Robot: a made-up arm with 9 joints. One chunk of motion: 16 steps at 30 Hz.
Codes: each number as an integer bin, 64 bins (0 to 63) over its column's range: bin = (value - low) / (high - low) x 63, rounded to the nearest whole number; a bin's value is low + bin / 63 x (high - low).
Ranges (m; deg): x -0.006..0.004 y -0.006..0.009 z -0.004..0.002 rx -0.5..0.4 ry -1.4..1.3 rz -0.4..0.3
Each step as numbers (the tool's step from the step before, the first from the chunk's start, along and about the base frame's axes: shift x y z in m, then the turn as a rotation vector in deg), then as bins.
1 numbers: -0.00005 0.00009 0.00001 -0.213 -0.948 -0.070
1 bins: 37 26 42 20 11 30
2 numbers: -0.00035 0.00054 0.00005 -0.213 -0.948 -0.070
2 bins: 36 27 43 20 11 30
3 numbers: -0.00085 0.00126 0.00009 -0.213 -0.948 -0.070
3 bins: 32 30 43 20 11 30
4 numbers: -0.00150 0.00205 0.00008 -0.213 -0.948 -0.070
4 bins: 28 34 43 20 11 30
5 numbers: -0.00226 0.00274 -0.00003 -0.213 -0.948 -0.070
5 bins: 24 37 42 20 11 30
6 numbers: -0.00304 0.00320 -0.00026 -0.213 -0.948 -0.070
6 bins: 19 39 39 20 11 30
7 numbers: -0.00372 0.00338 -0.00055 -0.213 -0.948 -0.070
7 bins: 14 39 36 20 11 30
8 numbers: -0.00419 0.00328 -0.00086 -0.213 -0.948 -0.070
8 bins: 11 39 33 20 11 30
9 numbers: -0.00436 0.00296 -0.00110 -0.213 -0.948 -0.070
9 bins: 10 38 30 20 11 30
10 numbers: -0.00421 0.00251 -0.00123 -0.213 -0.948 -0.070
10 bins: 11 36 29 20 11 30
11 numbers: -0.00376 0.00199 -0.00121 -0.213 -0.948 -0.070
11 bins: 14 34 29 20 11 30
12 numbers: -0.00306 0.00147 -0.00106 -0.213 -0.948 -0.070
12 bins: 19 31 31 20 11 30
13 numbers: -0.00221 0.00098 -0.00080 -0.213 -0.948 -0.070
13 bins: 24 29 34 20 11 30
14 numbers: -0.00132 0.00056 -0.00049 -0.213 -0.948 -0.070
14 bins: 29 28 37 20 11 30
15 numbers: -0.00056 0.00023 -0.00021 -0.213 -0.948 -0.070
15 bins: 34 26 40 20 11 30
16 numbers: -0.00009 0.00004 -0.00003 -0.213 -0.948 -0.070
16 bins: 37 25 42 20 11 30
